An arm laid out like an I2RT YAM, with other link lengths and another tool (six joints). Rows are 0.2 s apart.
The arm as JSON. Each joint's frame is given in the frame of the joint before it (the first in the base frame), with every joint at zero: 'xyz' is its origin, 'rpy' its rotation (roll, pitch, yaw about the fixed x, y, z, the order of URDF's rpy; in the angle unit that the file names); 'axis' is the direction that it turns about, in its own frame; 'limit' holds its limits. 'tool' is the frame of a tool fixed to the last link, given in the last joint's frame.
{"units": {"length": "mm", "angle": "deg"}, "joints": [
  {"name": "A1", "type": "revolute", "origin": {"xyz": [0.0, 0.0, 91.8], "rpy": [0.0, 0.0, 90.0]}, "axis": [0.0, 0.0, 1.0], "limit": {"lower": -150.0, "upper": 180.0}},
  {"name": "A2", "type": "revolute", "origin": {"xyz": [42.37, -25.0, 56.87], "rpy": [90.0, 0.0, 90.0]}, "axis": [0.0, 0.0, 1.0], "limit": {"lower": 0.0, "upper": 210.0}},
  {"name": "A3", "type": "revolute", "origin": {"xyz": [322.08, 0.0, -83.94], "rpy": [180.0, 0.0, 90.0]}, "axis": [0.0, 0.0, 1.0], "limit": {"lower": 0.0, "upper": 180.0}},
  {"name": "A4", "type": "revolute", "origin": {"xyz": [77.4, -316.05, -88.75], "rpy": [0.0, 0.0, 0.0]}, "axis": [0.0, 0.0, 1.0], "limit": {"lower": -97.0, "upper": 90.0}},
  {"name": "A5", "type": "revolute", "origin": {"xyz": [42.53, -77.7, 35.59], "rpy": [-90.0, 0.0, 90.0]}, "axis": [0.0, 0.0, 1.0], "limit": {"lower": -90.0, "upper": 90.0}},
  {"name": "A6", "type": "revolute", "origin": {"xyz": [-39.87, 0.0, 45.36], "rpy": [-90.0, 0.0, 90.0]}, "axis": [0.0, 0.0, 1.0], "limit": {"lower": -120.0, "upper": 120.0}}
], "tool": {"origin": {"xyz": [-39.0, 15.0, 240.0], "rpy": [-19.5, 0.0, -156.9]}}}
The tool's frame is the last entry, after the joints.
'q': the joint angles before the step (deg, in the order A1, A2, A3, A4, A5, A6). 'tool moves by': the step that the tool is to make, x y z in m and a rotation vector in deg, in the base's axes. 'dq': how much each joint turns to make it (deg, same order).
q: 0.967, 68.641, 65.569, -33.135, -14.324, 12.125
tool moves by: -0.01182, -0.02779, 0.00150, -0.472, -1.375, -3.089
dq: -2.881, -3.506, -3.067, 0.876, 0.437, -0.262
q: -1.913, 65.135, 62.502, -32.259, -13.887, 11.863
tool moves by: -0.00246, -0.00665, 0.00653, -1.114, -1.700, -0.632
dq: -0.283, -1.589, -1.242, 1.230, 0.879, -0.695
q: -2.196, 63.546, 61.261, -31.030, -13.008, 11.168
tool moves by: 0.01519, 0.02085, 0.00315, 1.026, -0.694, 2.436
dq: 1.755, 2.457, 1.221, 2.028, -1.137, 0.519
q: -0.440, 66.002, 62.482, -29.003, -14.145, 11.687
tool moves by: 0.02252, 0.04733, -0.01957, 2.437, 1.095, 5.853
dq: 3.159, 5.272, 0.538, 3.858, -3.598, 0.619
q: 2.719, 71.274, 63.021, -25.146, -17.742, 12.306
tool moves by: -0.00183, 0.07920, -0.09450, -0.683, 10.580, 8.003
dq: 7.992, 10.192, 0.176, -0.429, -0.374, 0.436
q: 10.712, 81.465, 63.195, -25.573, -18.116, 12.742
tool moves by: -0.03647, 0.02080, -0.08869, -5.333, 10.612, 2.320
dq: 4.925, 5.803, -1.840, -3.860, 3.783, 0.179
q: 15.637, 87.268, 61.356, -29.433, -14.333, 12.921
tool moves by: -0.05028, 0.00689, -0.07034, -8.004, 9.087, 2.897
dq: 5.446, 4.747, -1.586, -4.839, 5.358, -0.092
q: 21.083, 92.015, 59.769, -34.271, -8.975, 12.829
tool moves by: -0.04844, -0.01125, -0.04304, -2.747, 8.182, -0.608
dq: 0.978, 1.943, -2.638, -3.780, 0.095, 1.664
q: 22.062, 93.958, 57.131, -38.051, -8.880, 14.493
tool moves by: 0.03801, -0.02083, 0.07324, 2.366, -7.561, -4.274
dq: -3.767, -6.667, 3.762, -2.463, 0.533, 0.362
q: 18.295, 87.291, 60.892, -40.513, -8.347, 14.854
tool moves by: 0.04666, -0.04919, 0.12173, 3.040, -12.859, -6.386
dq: -7.027, -8.612, 6.689, -2.201, -0.005, -0.704
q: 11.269, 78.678, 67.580, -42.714, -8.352, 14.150
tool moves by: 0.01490, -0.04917, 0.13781, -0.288, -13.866, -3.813
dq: -5.462, -7.122, 8.961, -2.805, 0.614, -2.804
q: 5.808, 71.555, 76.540, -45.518, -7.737, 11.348
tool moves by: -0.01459, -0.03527, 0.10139, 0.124, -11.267, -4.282
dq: -3.158, -6.156, 4.587, 0.509, 1.333, 0.070
